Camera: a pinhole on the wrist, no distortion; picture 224 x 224 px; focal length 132.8 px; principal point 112.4 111.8 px. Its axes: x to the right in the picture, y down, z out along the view. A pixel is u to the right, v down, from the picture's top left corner.
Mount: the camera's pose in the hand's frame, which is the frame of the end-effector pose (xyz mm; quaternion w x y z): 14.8 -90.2 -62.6 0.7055 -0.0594 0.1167 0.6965
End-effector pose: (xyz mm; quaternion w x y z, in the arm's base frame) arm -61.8 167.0 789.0 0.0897 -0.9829 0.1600 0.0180
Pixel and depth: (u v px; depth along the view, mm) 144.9 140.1 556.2
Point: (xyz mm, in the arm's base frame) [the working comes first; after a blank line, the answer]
In the camera's frame: 136.1 118.5 556.2

-176.9 97.6 319.1
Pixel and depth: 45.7 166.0 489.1
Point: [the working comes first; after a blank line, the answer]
In the camera's frame: -245.7 199.6 489.1

-137.7 490.1 354.8
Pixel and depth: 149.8 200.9 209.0
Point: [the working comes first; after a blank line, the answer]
In the camera's frame: 58.9 140.2 209.0

-171.6 205.2 658.8
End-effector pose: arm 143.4 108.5 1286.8 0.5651 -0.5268 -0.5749 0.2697
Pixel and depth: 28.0 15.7 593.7
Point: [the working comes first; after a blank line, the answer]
In the camera's frame: -377.3 -429.6 593.7

-390.2 622.2 1632.1
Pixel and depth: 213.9 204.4 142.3
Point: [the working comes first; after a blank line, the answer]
In the camera's frame: 108.8 99.2 142.3

93.2 74.4 1200.9
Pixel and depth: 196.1 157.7 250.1
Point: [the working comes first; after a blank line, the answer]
In the camera's frame: 157.6 86.4 250.1

34.6 142.2 1122.5
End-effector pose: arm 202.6 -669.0 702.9 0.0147 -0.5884 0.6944 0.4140
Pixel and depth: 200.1 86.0 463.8
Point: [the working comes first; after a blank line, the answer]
In the camera's frame: 306.3 -90.1 463.8

-247.0 -616.5 609.3
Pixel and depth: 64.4 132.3 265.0
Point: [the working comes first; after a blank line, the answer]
In the camera's frame: -95.8 40.9 265.0

198.0 -530.8 495.4
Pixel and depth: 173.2 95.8 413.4
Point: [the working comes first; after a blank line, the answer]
In the camera's frame: 189.3 -49.8 413.4

-122.0 -586.0 573.1
